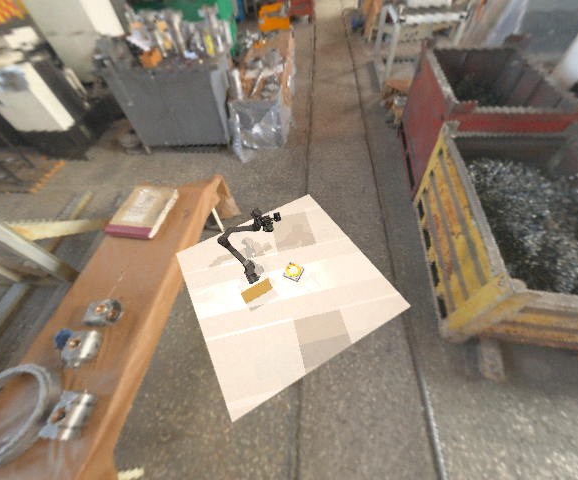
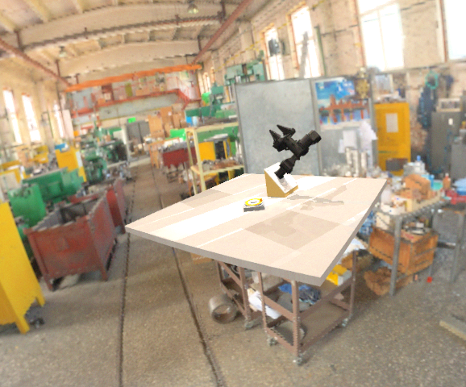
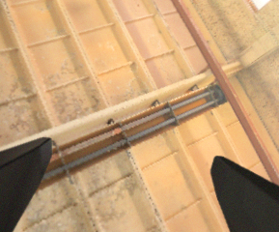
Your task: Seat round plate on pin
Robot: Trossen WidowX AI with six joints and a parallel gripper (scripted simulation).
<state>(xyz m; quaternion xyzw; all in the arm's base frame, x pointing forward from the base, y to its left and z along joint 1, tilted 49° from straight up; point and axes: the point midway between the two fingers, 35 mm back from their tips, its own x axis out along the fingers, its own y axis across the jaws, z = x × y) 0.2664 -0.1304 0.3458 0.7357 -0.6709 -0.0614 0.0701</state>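
Now: gripper tip 1 cm short of the round plate, 16 cm to the left of it and 43 cm above it. From my gripper tip the other things lie so: grey square base (2 cm ahead, 18 cm to the right, 45 cm below).
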